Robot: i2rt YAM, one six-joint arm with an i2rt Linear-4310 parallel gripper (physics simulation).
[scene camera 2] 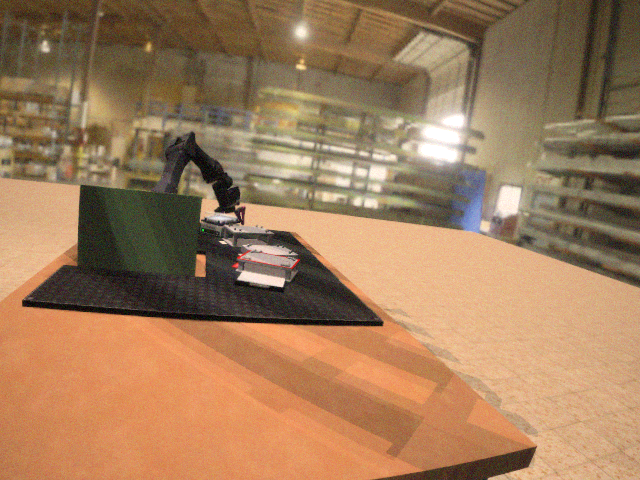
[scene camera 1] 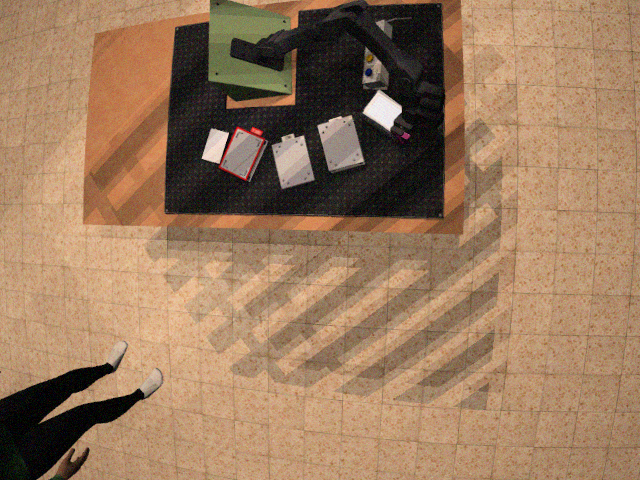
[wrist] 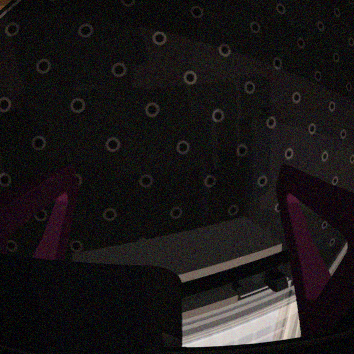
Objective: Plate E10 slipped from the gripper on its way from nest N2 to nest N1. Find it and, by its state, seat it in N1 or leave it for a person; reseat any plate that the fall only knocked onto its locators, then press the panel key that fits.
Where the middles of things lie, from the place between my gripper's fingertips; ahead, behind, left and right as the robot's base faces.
Right now the white plate [scene camera 1: 217, 142] is 30 mm ahead of my hand, 710 mm to the right of it and 10 mm below it.
